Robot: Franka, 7 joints.
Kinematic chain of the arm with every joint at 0, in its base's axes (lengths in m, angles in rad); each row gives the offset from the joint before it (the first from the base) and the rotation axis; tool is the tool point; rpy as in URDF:
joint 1: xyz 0 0 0.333 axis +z
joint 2: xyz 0 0 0 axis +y
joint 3: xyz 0 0 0.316 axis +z
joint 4: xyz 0.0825 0 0 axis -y
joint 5: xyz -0.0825 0 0.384 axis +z
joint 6: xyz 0 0 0 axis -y
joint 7: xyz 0.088 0 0 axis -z
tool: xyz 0 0 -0.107 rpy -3.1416 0 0
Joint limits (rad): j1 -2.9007..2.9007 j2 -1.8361..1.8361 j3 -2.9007..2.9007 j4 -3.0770..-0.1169 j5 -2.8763..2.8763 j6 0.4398..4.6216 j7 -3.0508..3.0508
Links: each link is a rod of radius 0.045 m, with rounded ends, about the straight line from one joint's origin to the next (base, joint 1, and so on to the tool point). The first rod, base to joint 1, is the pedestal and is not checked.
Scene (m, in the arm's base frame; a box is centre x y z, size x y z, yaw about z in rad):
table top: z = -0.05
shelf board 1: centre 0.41 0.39 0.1 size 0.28 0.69 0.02 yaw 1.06
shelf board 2: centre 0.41 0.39 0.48 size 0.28 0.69 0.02 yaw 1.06
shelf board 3: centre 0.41 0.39 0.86 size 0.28 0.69 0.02 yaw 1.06
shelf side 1: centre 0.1 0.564 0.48 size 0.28 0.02 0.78 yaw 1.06
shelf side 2: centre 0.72 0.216 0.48 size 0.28 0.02 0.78 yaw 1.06
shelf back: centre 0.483 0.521 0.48 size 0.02 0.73 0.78 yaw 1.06
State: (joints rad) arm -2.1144 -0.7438 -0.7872 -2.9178 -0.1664 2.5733 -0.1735
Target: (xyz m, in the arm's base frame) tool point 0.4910 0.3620 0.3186
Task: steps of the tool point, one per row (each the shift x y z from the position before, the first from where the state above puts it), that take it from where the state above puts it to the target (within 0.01 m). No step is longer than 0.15 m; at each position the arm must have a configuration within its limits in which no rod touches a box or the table.
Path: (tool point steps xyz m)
1: 0.0718 -0.1040 0.0662
2: 0.1152 -0.0647 0.0555
3: 0.1378 -0.0133 0.0371
4: 0.1359 0.0393 0.0128
5: 0.1125 0.0818 -0.0147
6: 0.0740 0.1058 -0.0418
7: 0.0306 0.1073 -0.0651
8: -0.0080 0.0879 -0.0810
9: 0.0546 0.0848 -0.0008
10: 0.0462 0.0825 -0.0009
11: 0.0370 0.0787 0.0017

